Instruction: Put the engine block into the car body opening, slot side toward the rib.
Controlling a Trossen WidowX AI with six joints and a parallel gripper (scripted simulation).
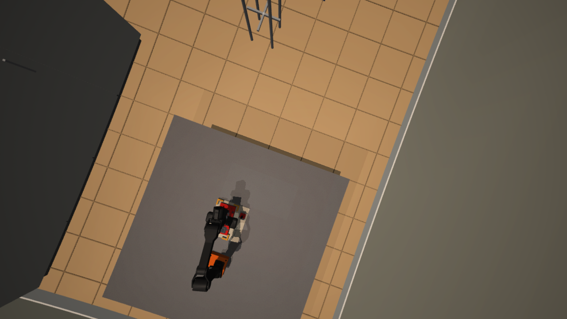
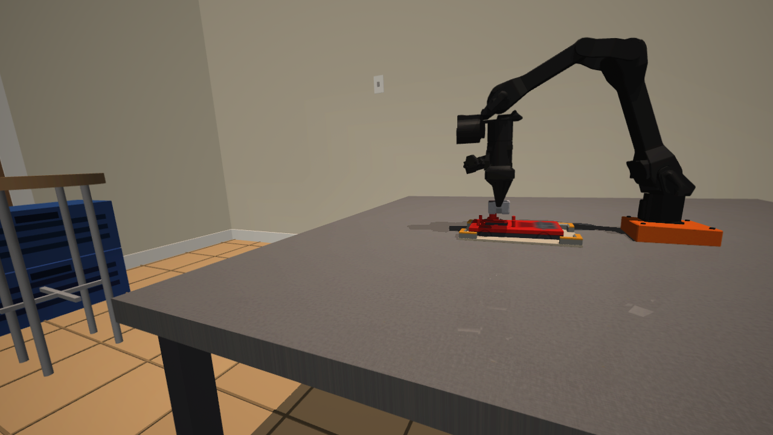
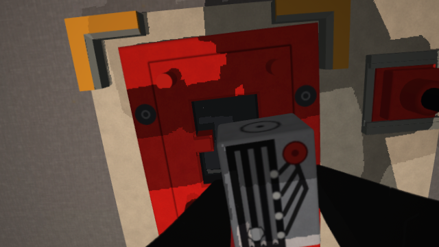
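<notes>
My gripper tip is now 40 mm past the thin grey bar and 60 mm above it. Round my gripper tip: grey engine block 10 mm below.
</notes>
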